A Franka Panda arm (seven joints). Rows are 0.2 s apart.
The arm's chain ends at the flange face. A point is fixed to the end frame.
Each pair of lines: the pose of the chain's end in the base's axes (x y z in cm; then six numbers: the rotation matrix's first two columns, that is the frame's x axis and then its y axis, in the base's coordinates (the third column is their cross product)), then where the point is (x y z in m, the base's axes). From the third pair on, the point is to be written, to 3 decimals.
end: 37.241 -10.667 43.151 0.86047 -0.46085 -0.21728 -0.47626 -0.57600 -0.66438
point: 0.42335 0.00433 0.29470
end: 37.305 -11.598 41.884 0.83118 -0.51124 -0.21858 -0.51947 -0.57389 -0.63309
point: 0.42634 -0.01255 0.27708
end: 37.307 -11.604 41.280 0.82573 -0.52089 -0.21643 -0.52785 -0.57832 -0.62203
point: 0.426 -0.015 0.269
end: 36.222 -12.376 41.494 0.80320 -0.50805 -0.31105 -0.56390 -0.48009 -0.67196
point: 0.414 -0.006 0.284
